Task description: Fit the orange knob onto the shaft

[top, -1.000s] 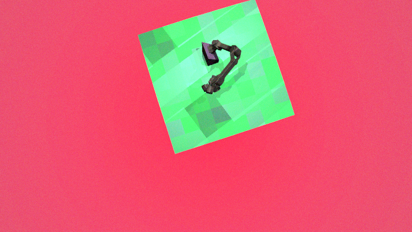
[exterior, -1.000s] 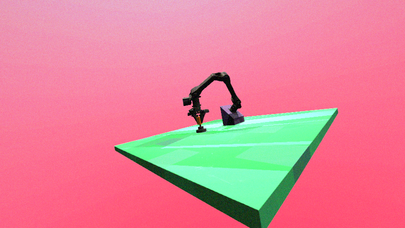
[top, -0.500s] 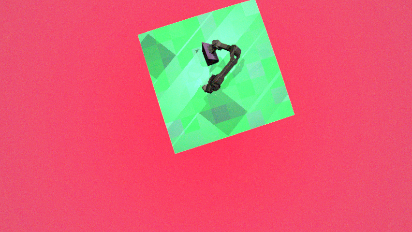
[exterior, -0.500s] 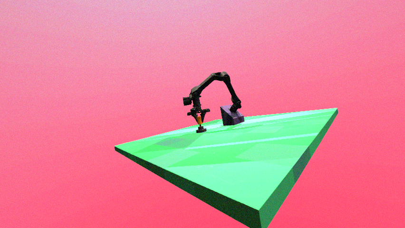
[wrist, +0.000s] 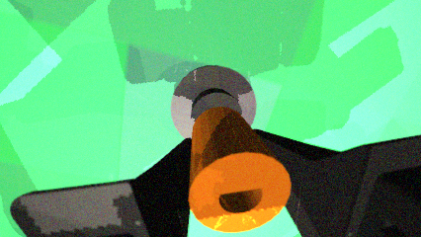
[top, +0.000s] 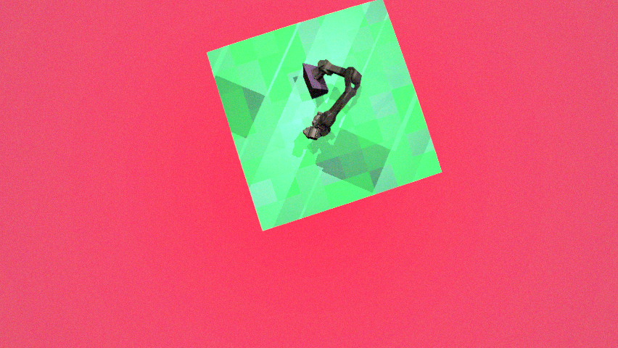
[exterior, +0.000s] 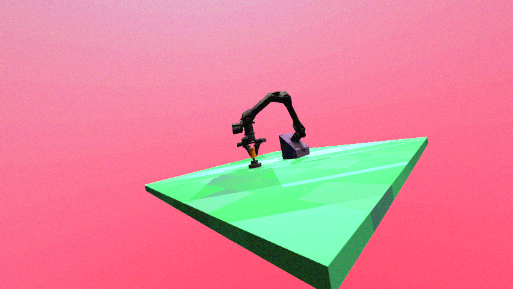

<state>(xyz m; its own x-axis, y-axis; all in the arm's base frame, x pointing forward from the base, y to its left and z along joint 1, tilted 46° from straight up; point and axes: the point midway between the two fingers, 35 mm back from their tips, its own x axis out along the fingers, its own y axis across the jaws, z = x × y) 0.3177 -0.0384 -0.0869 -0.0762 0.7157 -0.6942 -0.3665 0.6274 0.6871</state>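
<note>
My gripper tip is 40 mm above the dark pedestal and 10 mm short of it. From my gripper tip the other things lie so: orange knob (20 mm above).
</note>
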